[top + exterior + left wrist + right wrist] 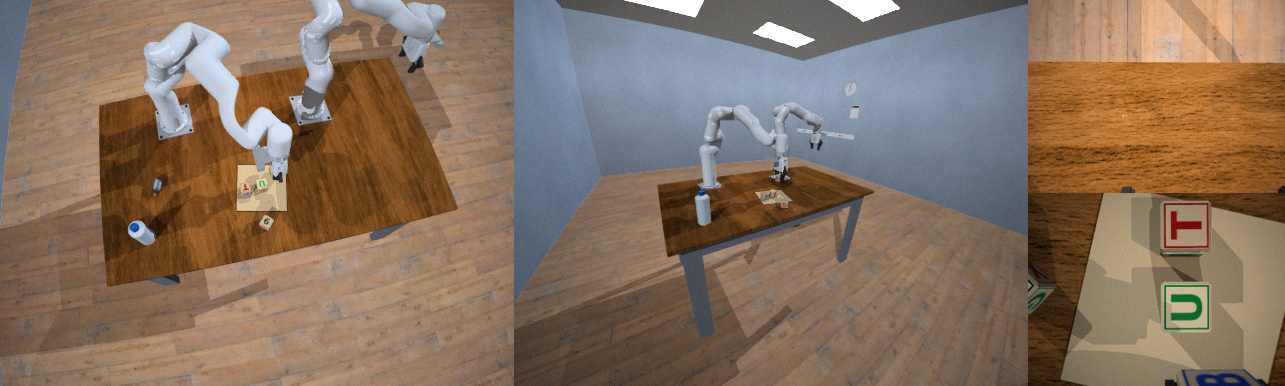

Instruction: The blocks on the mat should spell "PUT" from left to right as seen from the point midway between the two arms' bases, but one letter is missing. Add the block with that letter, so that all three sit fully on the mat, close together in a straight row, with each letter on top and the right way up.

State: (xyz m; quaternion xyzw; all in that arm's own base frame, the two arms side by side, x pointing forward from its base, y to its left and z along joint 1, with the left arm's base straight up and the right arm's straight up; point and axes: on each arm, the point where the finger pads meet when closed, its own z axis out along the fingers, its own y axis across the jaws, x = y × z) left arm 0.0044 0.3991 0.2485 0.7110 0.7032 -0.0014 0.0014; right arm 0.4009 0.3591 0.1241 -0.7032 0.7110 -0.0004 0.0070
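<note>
The U block lies 10 cm below my right hand, 5 cm to the right of it and 1 cm ahead of it. The rest, counted from my right hand: P block right at my right hand; then pale mat 12 cm below, 5 cm to the right, 1 cm ahead; then T block 12 cm to the right, 10 cm below, 2 cm ahead.
</note>
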